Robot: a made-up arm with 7 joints.
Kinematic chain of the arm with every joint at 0, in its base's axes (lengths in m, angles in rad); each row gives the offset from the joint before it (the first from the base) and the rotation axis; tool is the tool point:
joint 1: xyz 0 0.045 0 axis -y
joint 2: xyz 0 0.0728 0 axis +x
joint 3: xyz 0 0 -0.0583 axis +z
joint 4: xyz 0 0 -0.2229 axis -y
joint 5: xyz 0 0 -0.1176 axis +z
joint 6: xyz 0 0 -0.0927 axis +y
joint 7: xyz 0 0 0 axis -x
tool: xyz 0 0 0
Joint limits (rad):
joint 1: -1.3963..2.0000
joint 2: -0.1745..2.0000
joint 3: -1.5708..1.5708
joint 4: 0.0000..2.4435
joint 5: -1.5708..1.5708
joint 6: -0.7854..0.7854
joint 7: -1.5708..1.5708
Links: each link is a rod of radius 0.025 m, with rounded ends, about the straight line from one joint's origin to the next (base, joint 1, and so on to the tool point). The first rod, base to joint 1, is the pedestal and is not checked.
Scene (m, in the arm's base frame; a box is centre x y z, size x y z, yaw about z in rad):
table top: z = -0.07
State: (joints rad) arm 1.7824 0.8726 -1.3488 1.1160 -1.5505 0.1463 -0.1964
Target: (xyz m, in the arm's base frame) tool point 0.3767 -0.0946 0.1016
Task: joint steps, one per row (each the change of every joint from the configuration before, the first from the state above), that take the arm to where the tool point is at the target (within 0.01 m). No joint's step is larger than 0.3 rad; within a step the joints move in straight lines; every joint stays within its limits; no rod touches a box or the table.
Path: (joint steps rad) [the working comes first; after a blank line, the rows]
Joints at the target: 1.7700 -0.1253 -1.4176 0.8944 -1.5505 0.1463 -0.1964
Straight joint move there: clear.

1: -0.0031 -0.2495 -0.0172 -0.0554 0.0000 0.0000 0.0000
2: -0.0031 -0.2495 -0.0172 -0.0554 0.0000 0.0000 0.0000
3: -0.0031 -0.2494 -0.0172 -0.0554 0.0000 0.0000 0.0000
4: -0.0031 -0.2495 -0.0172 -0.0554 0.0000 0.0000 0.0000

